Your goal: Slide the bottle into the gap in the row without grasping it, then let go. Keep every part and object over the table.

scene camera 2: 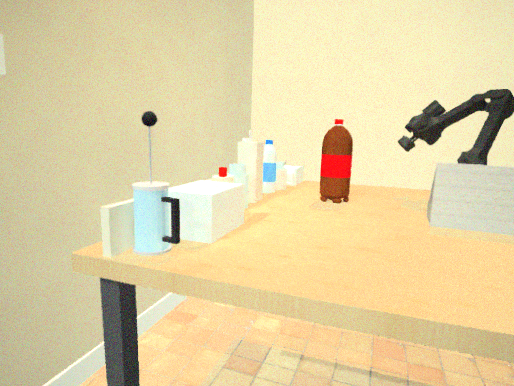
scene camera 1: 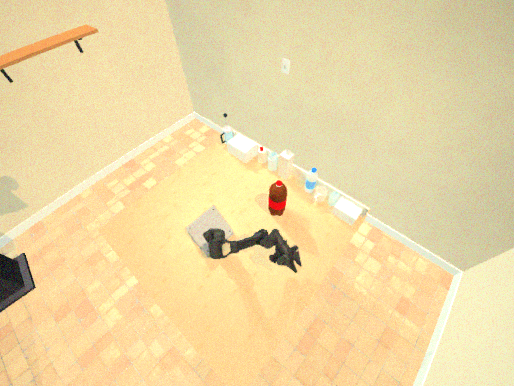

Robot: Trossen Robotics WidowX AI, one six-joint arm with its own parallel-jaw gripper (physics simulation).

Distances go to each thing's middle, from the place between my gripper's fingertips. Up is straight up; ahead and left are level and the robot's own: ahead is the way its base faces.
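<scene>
My gripper is 400 mm to the right of the brown bottle (scene camera 2: 337, 146), 100 mm above it, and 280 mm short of it. There is the tall white carton (scene camera 2: 250, 153) too, which stands 550 mm ahead of my hand, 570 mm to the left of it and 120 mm below it.
</scene>
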